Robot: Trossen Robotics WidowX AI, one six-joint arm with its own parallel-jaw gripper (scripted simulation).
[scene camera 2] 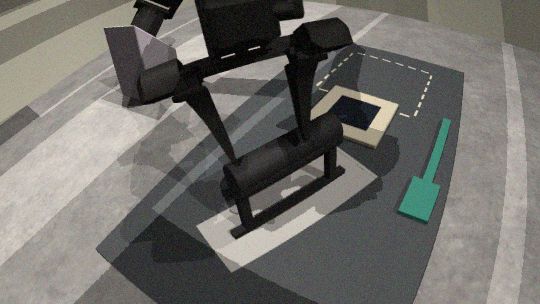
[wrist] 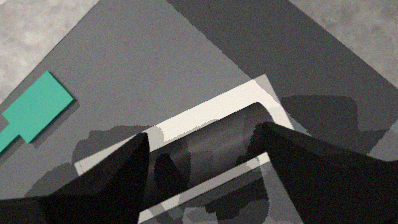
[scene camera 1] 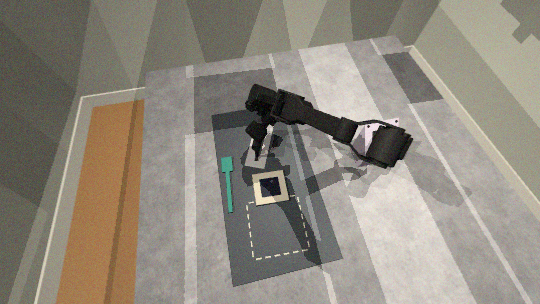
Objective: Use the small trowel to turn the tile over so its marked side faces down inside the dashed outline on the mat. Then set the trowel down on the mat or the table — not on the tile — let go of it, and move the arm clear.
Labels:
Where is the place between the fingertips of my gripper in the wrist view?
205, 134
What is my gripper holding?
Nothing.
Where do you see a teal trowel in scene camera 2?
420, 197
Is my gripper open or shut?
Open.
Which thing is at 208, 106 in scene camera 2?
My gripper.

